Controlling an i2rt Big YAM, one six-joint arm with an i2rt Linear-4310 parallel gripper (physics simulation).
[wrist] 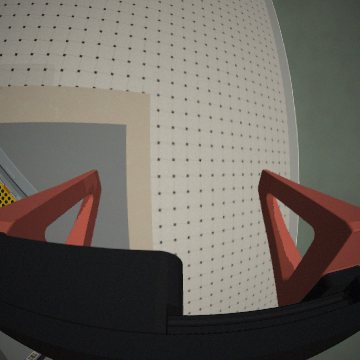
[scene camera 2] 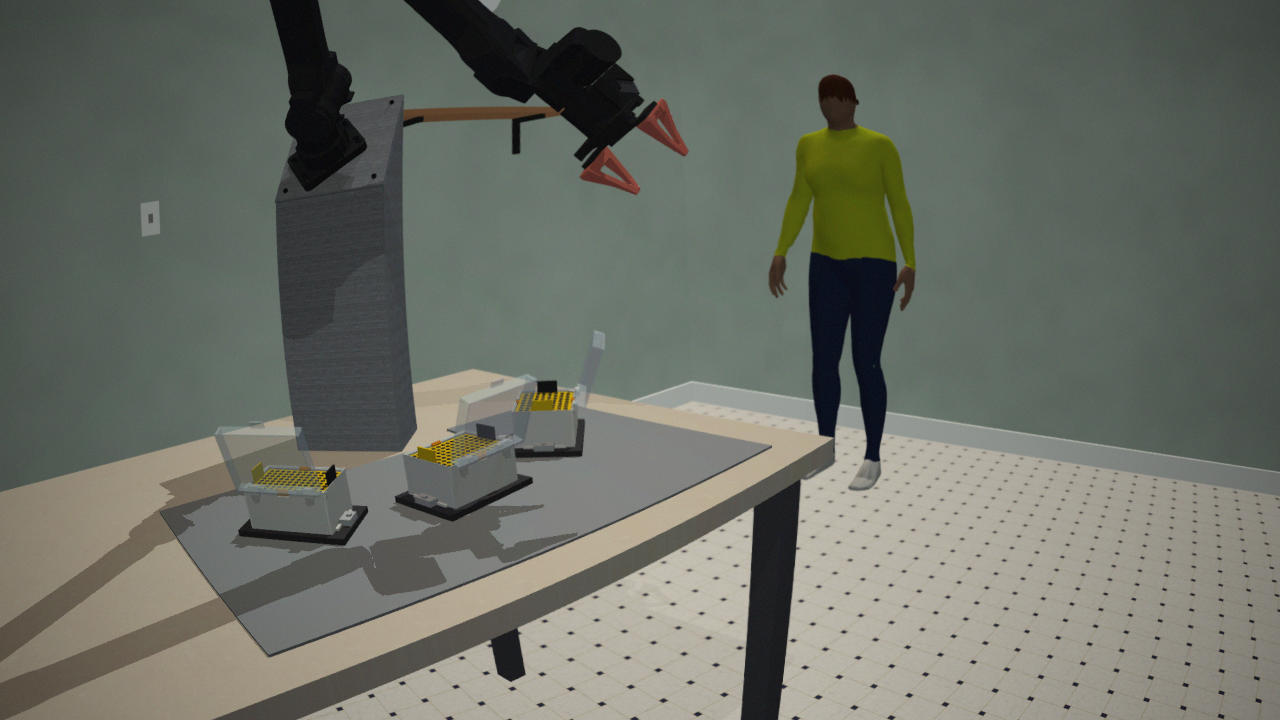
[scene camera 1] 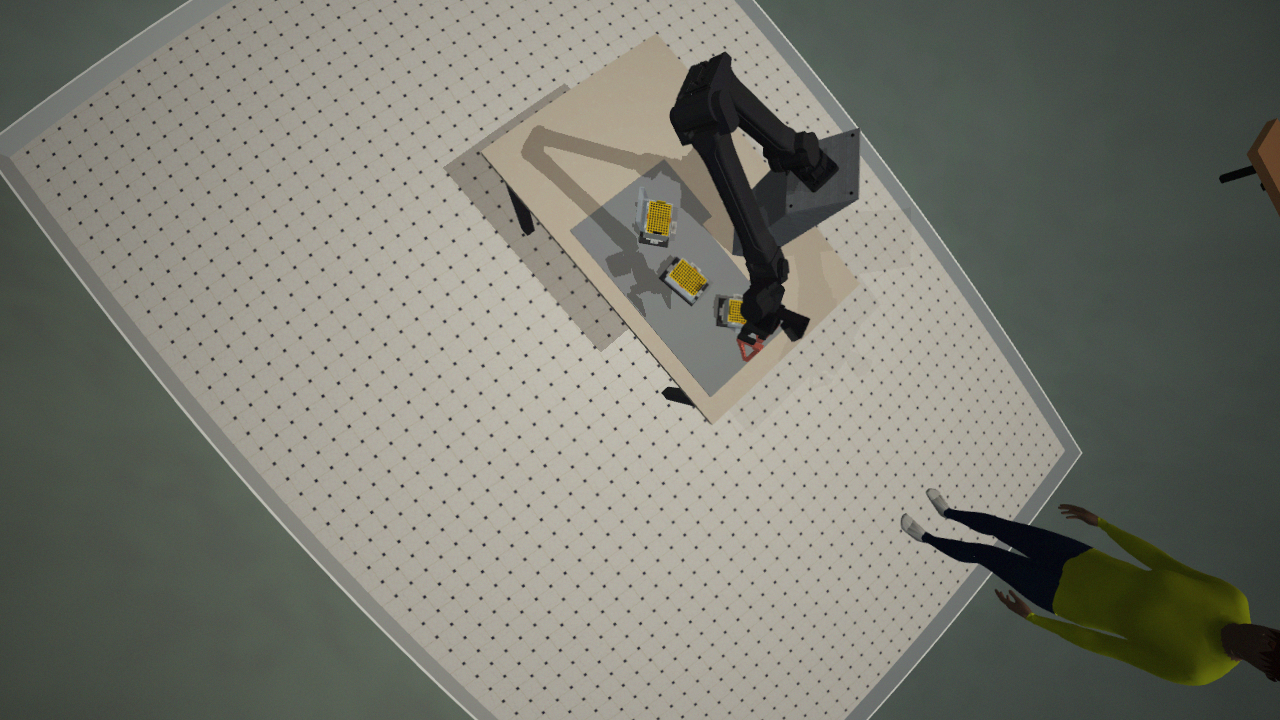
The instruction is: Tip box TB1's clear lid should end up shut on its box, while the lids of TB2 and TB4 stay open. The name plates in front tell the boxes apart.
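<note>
Three tip boxes with yellow racks stand on the grey mat. The left box has a clear lid tilted open. The middle box has a clear lid behind it, but I cannot tell which box this lid belongs to. The right box has an upright clear panel at its right. The name plates are too small to read. My gripper is open and empty, high above the table.
The wooden table carries the mat. The arm's grey pedestal stands at the table's back side. A person in a yellow top stands beyond the table's end in scene camera 2.
</note>
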